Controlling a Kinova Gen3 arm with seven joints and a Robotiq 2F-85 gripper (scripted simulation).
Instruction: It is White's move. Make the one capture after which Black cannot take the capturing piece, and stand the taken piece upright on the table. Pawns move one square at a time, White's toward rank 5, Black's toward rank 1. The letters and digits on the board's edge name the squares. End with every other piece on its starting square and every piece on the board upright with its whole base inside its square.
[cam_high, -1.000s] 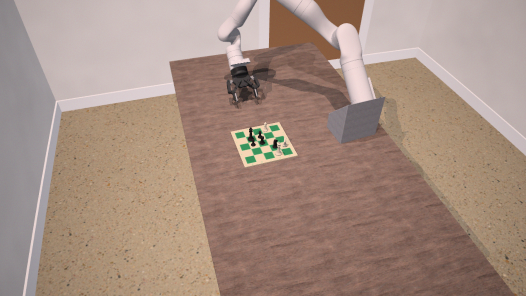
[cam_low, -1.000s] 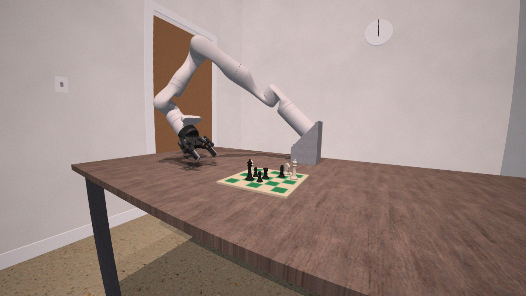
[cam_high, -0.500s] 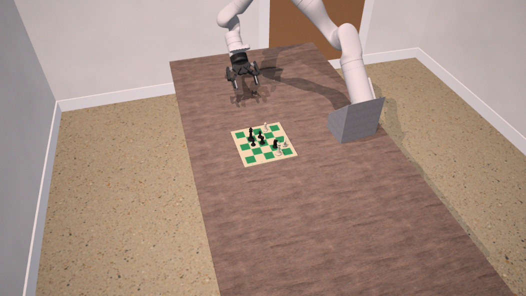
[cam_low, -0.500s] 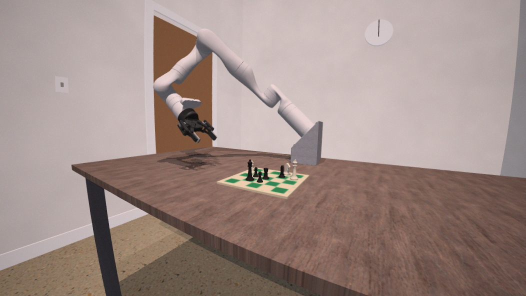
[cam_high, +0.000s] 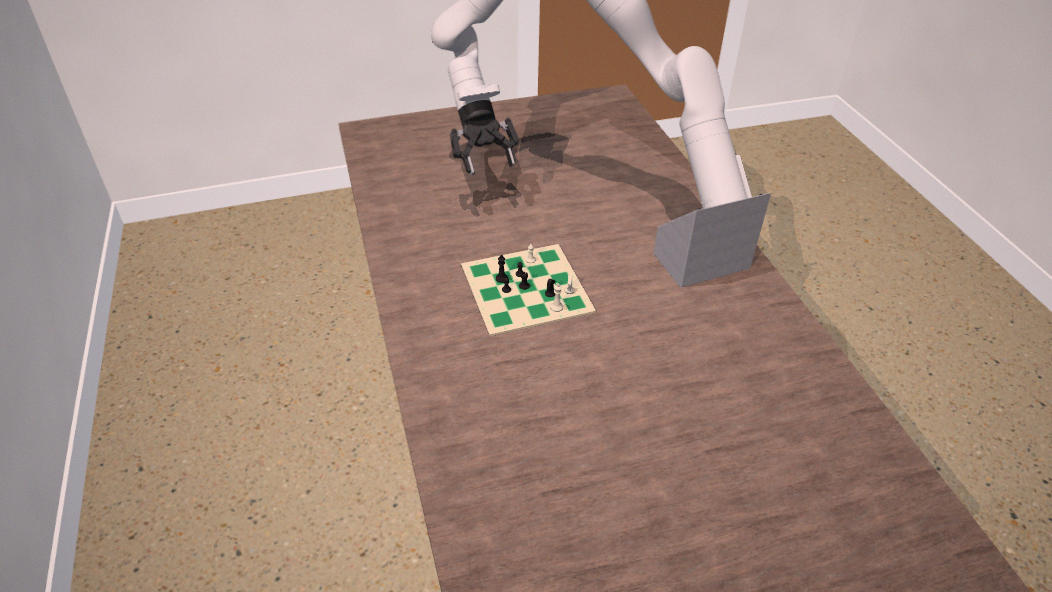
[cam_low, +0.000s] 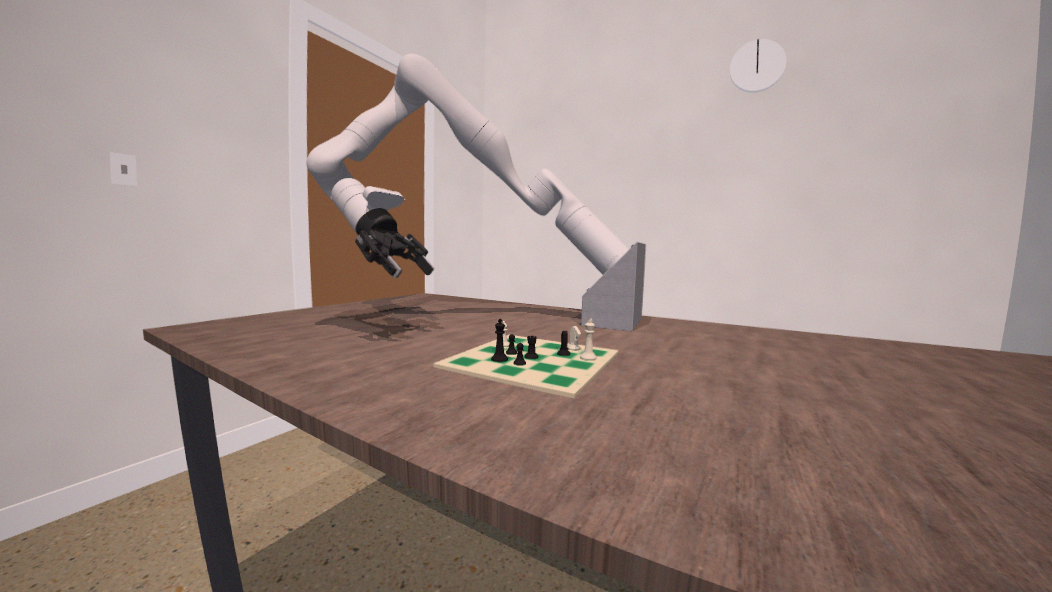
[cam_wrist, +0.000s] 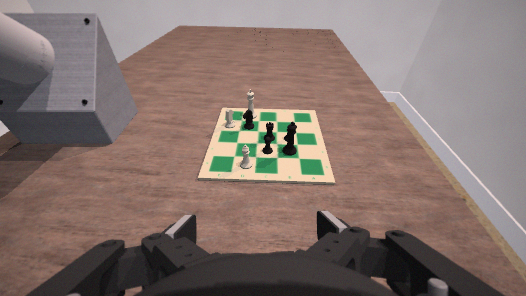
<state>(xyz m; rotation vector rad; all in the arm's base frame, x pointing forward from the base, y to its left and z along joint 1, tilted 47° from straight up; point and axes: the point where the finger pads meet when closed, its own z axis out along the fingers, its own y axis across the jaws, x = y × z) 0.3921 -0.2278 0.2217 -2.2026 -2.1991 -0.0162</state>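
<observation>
My gripper is now 20 mm short of the cream chessboard, 260 mm to the right of it and 130 mm above it. From my hand the other things lie so: white pawn 20 mm behind, 180 mm to the left, 100 mm below; then black king 60 mm ahead, 220 mm to the left, 90 mm below.
</observation>
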